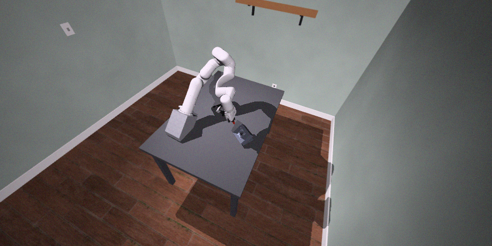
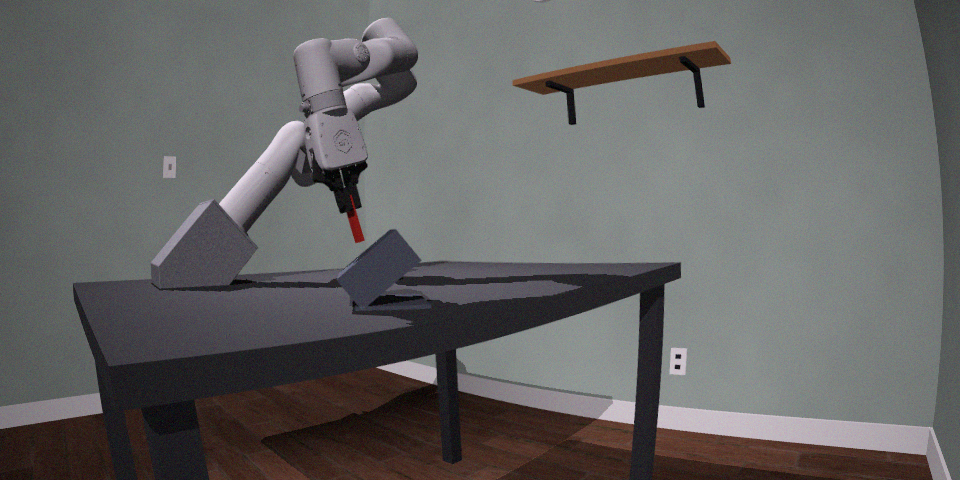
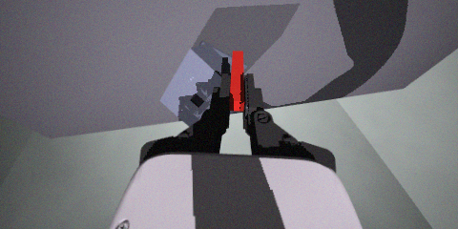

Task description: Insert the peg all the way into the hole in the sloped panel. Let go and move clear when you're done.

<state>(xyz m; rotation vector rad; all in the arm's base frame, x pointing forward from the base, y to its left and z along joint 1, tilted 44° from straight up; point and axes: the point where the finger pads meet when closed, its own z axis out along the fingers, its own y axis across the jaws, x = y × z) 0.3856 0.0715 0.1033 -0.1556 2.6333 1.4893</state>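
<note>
Right now the red peg is 1 cm to the left of my hand and 3 cm below it.
</note>
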